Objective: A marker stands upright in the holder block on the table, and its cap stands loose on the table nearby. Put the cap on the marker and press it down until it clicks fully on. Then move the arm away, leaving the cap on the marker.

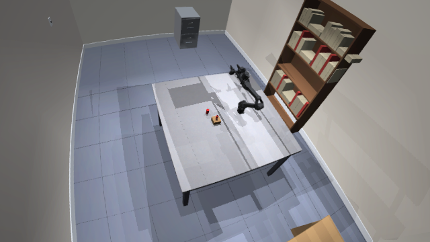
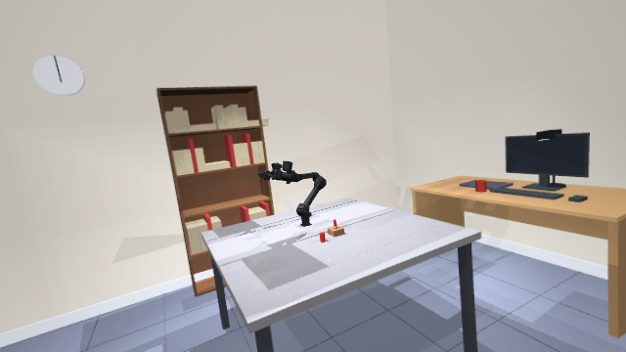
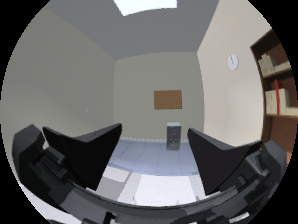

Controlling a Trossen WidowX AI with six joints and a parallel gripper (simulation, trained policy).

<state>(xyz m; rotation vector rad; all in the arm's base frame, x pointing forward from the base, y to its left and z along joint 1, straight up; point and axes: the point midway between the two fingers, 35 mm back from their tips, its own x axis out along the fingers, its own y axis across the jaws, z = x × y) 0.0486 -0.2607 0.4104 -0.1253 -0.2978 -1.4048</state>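
My gripper tip is now 39 cm above the red cap, 31 cm short of it and 22 cm to the right of it. Round my gripper tip: wooden holder block (40 cm below, 35 cm to the left, 26 cm ahead).
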